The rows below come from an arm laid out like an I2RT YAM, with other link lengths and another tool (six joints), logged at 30 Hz.
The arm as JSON. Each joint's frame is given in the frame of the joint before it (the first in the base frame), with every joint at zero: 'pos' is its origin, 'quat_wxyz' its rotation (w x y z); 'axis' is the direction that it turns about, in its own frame. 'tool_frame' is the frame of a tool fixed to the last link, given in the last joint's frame.
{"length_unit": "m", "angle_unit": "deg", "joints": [
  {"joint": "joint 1", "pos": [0.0, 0.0, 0.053], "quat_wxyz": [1.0, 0.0, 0.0, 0.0], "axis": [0.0, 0.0, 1.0]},
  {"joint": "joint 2", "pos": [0.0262, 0.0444, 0.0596], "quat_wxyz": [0.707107, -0.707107, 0.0, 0.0], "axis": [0.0, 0.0, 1.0]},
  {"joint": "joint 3", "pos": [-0.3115, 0.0, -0.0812], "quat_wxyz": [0.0, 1.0, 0.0, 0.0], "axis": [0.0, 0.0, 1.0]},
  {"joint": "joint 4", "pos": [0.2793, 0.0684, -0.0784], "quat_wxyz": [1.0, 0.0, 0.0, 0.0], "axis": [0.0, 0.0, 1.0]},
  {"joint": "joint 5", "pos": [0.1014, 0.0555, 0.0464], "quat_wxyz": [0.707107, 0.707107, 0.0, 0.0], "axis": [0.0, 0.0, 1.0]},
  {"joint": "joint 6", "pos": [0.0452, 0.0, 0.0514], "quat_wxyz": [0.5, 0.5, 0.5, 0.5], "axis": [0.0, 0.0, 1.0]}
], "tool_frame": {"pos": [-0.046, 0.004, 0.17], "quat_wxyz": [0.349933, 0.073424, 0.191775, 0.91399]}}
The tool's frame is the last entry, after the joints.
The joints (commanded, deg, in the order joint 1, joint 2, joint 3, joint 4, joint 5, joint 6), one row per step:
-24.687, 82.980, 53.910, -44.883, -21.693, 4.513
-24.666, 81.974, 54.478, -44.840, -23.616, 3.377
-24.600, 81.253, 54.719, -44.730, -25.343, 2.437
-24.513, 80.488, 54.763, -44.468, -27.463, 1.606
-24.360, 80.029, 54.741, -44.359, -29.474, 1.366
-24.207, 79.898, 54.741, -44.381, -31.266, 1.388
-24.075, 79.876, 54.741, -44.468, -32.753, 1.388
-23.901, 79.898, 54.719, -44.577, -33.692, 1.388
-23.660, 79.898, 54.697, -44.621, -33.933, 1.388
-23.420, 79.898, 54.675, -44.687, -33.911, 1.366
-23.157, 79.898, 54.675, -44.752, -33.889, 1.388
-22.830, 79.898, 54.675, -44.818, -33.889, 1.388
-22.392, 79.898, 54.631, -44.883, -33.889, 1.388
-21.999, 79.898, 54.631, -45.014, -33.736, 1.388
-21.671, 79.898, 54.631, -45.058, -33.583, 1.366
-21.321, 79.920, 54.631, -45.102, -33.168, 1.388
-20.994, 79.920, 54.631, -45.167, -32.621, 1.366
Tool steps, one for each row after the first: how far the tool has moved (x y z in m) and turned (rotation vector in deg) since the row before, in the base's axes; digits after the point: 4 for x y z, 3 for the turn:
0.0044, 0.0048, 0.0131, 0.538, -2.508, 1.582
0.0024, 0.0052, 0.0093, 0.639, -1.901, 1.418
0.0020, 0.0066, 0.0096, 0.998, -2.040, 1.489
0.0011, 0.0070, 0.0073, 1.380, -1.353, 1.042
0.0006, 0.0063, 0.0051, 1.497, -0.783, 0.760
0.0001, 0.0053, 0.0037, 1.298, -0.511, 0.651
-0.0003, 0.0040, 0.0020, 0.867, -0.218, 0.500
-0.0002, 0.0024, 0.0004, 0.234, -0.031, 0.324
-0.0004, 0.0017, -0.0003, 0.006, 0.080, 0.250
-0.0003, 0.0018, -0.0002, 0.017, 0.077, 0.238
-0.0003, 0.0022, -0.0001, 0.026, 0.061, 0.327
-0.0005, 0.0030, -0.0004, 0.042, 0.101, 0.438
-0.0006, 0.0023, -0.0006, -0.084, 0.176, 0.341
-0.0003, 0.0018, -0.0005, -0.128, 0.085, 0.294
-0.0003, 0.0012, -0.0013, -0.329, 0.214, 0.193
-0.0004, 0.0007, -0.0015, -0.467, 0.238, 0.161

